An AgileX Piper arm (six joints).
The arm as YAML. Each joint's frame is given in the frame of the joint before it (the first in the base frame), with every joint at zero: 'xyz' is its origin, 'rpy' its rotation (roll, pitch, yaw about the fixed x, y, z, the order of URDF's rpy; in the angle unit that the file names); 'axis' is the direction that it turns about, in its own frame. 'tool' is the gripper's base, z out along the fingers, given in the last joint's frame.
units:
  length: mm
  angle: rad
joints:
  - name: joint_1
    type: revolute
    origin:
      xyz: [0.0, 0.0, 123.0]
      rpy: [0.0, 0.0, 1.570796]
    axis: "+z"
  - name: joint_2
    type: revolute
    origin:
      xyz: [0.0, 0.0, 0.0]
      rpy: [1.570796, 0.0, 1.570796]
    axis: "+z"
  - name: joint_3
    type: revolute
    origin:
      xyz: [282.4, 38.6, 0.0]
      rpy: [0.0, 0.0, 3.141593]
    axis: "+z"
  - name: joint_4
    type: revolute
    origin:
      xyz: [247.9, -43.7, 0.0]
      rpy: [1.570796, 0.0, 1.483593]
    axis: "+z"
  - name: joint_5
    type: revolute
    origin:
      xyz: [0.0, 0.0, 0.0]
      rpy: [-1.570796, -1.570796, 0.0]
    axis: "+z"
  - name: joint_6
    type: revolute
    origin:
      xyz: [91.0, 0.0, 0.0]
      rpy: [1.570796, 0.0, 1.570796]
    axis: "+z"
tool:
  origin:
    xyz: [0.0, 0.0, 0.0]
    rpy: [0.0, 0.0, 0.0]
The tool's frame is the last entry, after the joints.
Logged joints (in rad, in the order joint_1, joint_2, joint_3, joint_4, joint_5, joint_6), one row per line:
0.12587 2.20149 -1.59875 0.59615 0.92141 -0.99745
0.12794 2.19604 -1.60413 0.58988 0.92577 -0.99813
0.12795 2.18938 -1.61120 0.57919 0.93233 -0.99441
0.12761 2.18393 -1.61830 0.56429 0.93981 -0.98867
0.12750 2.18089 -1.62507 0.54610 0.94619 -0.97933
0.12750 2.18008 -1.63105 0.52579 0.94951 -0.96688
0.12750 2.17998 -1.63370 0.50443 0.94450 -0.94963
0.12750 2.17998 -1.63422 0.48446 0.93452 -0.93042
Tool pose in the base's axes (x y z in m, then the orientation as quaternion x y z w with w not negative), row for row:
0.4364 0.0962 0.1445 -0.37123 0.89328 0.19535 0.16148
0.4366 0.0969 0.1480 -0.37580 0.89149 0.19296 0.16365
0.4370 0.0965 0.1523 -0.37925 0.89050 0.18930 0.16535
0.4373 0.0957 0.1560 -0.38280 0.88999 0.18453 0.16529
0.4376 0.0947 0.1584 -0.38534 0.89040 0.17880 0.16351
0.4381 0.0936 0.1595 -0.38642 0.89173 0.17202 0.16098
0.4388 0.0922 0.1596 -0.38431 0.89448 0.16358 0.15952
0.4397 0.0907 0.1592 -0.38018 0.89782 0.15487 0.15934
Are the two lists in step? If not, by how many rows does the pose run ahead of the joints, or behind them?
They are in step.
